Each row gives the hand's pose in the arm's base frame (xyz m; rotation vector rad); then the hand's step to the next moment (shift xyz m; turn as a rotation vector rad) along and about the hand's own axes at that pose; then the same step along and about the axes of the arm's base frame.
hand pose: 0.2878 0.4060 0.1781 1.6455 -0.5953 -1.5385
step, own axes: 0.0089 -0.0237 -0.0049 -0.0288 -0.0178 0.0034
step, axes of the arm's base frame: 0.0020 0.0078 -0.0245 -0.0108 0.0321 0.0033
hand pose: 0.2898 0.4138 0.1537 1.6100 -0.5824 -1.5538
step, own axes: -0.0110 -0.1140 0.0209 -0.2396 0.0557 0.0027
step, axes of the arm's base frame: -0.0448 0.0687 -0.0826 -0.0242 0.1569 0.1879
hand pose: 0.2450 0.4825 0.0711 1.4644 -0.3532 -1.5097
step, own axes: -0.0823 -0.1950 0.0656 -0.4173 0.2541 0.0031
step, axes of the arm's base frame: -0.1565 0.1330 -0.0831 0.0259 0.1968 0.4465
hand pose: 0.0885 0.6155 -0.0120 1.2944 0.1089 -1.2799
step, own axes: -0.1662 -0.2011 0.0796 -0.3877 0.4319 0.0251
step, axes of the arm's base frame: -0.2554 0.0947 0.0146 0.1550 0.1183 0.5472
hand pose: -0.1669 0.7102 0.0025 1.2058 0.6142 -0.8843
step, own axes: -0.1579 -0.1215 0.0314 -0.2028 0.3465 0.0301
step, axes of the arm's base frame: -0.1885 -0.0035 0.0716 0.1819 0.0582 0.3544
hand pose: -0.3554 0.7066 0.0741 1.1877 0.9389 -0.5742
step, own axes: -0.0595 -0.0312 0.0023 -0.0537 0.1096 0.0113
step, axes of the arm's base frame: -0.0549 -0.0171 0.0347 0.0635 0.0177 0.1034
